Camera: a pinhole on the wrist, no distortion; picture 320 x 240 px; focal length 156.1 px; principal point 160.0 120.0 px. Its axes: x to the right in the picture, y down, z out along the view. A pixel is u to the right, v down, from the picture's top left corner.
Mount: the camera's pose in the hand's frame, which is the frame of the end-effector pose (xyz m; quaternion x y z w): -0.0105 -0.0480 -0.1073 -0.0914 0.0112 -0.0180 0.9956
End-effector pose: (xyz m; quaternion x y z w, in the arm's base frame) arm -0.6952 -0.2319 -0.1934 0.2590 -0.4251 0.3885 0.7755
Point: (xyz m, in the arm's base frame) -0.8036 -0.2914 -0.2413
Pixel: 80 172
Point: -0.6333 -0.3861 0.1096
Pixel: 268 63
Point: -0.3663 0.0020 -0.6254
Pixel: behind the camera
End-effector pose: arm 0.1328 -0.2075 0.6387 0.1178 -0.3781 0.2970 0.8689
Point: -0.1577 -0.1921 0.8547
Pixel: 160 172
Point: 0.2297 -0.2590 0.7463
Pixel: 294 34
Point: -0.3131 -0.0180 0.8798
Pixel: 160 230
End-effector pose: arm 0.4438 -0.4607 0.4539 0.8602 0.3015 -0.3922 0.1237
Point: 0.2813 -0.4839 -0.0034
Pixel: 237 87
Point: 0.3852 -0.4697 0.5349
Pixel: 14 115
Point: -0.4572 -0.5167 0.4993
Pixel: outside the picture
